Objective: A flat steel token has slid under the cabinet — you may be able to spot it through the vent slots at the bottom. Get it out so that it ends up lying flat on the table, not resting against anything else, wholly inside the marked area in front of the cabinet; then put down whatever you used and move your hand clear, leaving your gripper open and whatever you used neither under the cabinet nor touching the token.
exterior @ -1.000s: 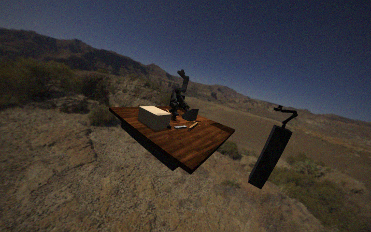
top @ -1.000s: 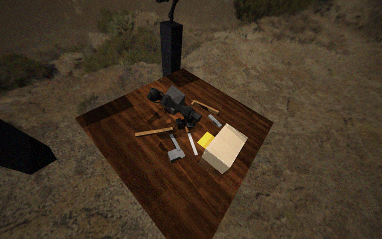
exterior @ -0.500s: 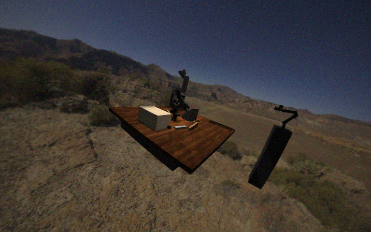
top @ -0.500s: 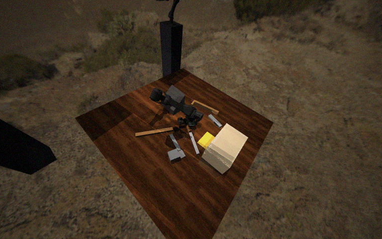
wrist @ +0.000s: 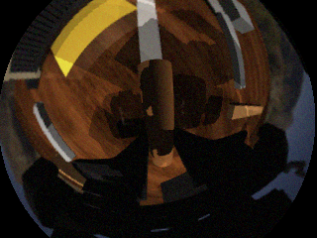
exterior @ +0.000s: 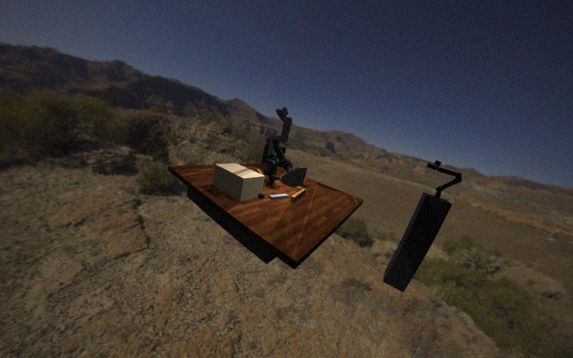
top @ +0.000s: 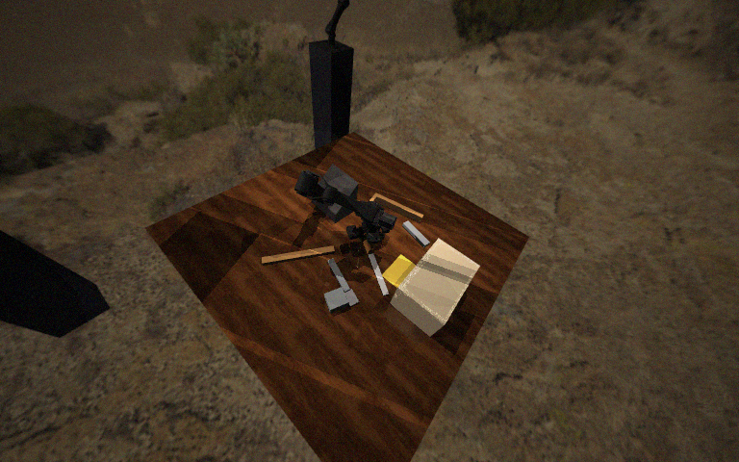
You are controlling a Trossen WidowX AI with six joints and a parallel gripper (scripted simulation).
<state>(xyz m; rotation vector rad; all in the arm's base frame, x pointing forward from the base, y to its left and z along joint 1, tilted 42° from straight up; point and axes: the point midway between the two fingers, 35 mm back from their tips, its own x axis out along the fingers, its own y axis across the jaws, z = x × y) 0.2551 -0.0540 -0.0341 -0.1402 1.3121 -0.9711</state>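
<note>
My gripper tip is now 210 mm to the right of the grey bar and 150 mm short of it. From my gripper tip the other things lie so: wooden stick 260 mm to the right, 150 mm behind; then grey block 300 mm to the right, 110 mm ahead, 10 mm above; then grey scraper 230 mm to the right, 90 mm ahead.
</note>
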